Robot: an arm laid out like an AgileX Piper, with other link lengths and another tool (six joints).
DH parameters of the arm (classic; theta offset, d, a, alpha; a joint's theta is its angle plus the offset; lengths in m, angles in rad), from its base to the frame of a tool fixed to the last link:
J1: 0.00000 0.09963 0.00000 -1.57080
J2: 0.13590 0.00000 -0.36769 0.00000
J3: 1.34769 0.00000 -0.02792 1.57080
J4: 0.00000 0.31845 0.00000 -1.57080
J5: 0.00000 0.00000 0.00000 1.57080
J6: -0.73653 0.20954 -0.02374 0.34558
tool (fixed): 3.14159 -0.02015 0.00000 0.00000
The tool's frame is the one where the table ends.
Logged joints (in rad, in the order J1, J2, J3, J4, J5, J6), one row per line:
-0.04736, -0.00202, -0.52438, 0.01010, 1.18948, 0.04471
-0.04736, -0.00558, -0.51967, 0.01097, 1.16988, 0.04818
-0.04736, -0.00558, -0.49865, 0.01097, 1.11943, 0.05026
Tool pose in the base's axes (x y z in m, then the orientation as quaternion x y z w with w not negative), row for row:
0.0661, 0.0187, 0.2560, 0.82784, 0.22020, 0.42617, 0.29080
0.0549, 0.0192, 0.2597, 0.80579, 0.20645, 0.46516, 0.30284
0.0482, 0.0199, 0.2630, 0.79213, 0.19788, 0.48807, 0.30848
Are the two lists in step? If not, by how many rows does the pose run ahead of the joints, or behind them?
The pose runs 2 rows behind the joints: the pose in row i belongs to the joints in row i - 2.
